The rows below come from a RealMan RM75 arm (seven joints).
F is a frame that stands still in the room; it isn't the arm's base.
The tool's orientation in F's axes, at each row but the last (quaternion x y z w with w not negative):
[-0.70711, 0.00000, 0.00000, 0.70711]
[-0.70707, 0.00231, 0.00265, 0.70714]
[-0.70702, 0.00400, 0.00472, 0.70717]
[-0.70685, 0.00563, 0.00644, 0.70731]
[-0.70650, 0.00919, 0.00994, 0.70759]
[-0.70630, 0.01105, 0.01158, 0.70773]
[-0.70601, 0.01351, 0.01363, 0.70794]
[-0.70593, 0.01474, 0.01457, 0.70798]
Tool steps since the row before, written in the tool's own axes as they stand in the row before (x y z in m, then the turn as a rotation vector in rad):
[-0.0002, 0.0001, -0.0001, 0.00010, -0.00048, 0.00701]
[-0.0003, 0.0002, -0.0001, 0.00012, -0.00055, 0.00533]
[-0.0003, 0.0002, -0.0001, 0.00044, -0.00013, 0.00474]
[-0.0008, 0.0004, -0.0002, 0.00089, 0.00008, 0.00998]
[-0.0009, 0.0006, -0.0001, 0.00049, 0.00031, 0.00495]
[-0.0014, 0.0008, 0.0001, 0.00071, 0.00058, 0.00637]
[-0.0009, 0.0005, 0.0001, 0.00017, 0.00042, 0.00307]
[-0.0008, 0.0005, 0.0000, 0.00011, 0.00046, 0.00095]
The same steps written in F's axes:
[-0.0002, -0.0001, -0.0001, 0.00010, 0.00701, 0.00048]
[-0.0003, -0.0001, -0.0002, 0.00012, 0.00533, 0.00055]
[-0.0003, -0.0001, -0.0002, 0.00044, 0.00474, 0.00013]
[-0.0008, -0.0002, -0.0004, 0.00088, 0.00998, -0.00009]
[-0.0009, -0.0001, -0.0006, 0.00048, 0.00495, -0.00032]
[-0.0014, 0.0001, -0.0008, 0.00069, 0.00637, -0.00059]
[-0.0009, 0.0001, -0.0005, 0.00015, 0.00307, -0.00042]
[-0.0008, 0.0000, -0.0005, 0.00009, 0.00095, -0.00046]

